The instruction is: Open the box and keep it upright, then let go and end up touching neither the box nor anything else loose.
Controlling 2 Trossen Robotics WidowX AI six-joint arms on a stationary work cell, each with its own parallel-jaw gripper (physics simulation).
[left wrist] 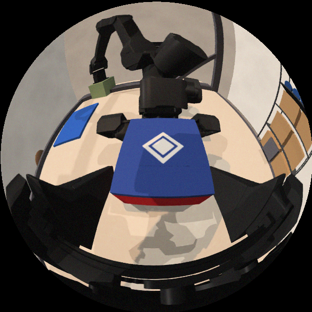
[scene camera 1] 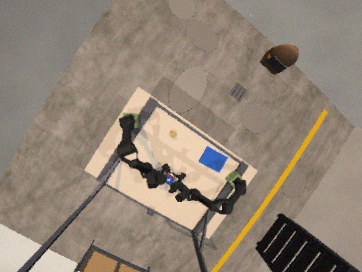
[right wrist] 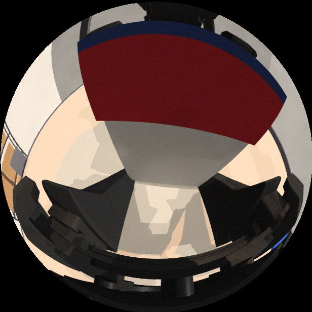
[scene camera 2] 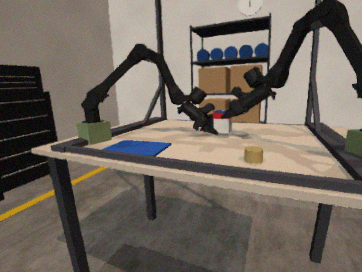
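Seen in the pictures: left gripper, fingertip midpoint: (scene camera 1: 168,177) (scene camera 2: 223,117); right gripper, fingertip midpoint: (scene camera 2: 219,133); left arm's base, link origin: (scene camera 1: 129,120); right arm's base, link origin: (scene camera 1: 237,182) (scene camera 2: 93,121).
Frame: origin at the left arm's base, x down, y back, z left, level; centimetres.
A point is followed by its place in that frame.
Observation:
The box (scene camera 1: 170,179) (scene camera 2: 223,125) (left wrist: 162,175) (right wrist: 177,85) stands upright on the table, with a white body, a red band and a blue top bearing a white diamond. Its lid looks closed. My left gripper (scene camera 1: 168,175) {z -40.6, x 0.5, y -29.8 cm} (scene camera 2: 224,116) {z -40.6, x 0.5, y -29.8 cm} (left wrist: 161,171) is open over the box top, its fingers spread wide on either side of the lid. Whether they touch it is unclear. My right gripper (scene camera 1: 175,183) (scene camera 2: 215,132) {z -41.8, x 7.6, y -31.5 cm} (right wrist: 165,169) is shut on the lower white body of the box, below the red band.
A blue mat (scene camera 1: 213,159) {z -26.5, x 7.3, y -66.2 cm} (scene camera 2: 137,148) {z -24.2, x 7.3, y -65.5 cm} (left wrist: 76,125) lies on the table (scene camera 1: 150,201) {z -64.7, x 8.2, y -17.3 cm} (scene camera 2: 210,151) {z -18.5, x 8.1, y -41.3 cm}. A small yellow-brown cylinder (scene camera 1: 173,134) {z -8.1, x 4.6, y -31.6 cm} (scene camera 2: 253,155) {z -5.7, x 5.7, y -32.6 cm} stands near the table edge that is closest in scene camera 2. The two arms' wrists are close together around the box.

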